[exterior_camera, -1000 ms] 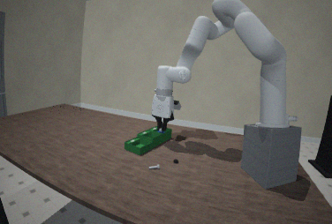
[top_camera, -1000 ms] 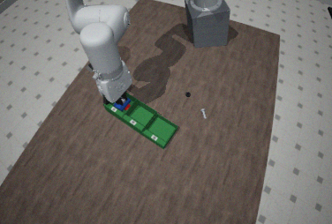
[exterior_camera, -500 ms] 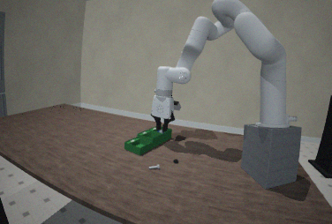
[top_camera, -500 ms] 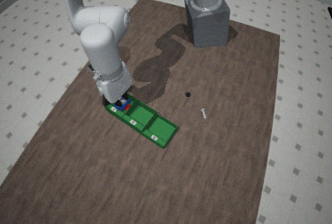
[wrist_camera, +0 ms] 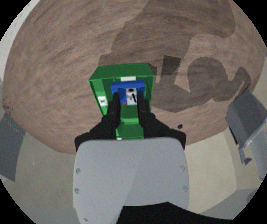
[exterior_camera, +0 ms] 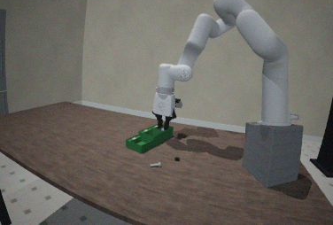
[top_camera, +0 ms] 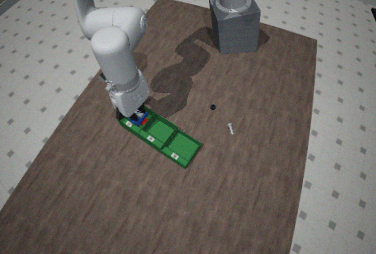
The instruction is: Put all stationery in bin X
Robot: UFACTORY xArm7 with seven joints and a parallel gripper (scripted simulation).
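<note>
Now: hand 20 mm above the white-grey piece and 10 mm past it. From my hand the other things lie so: blue block (40 mm below); then red block (50 mm below, 10 mm to the right); then green three-compartment bin (80 mm to the left, 40 mm below, 30 mm ahead).
</note>
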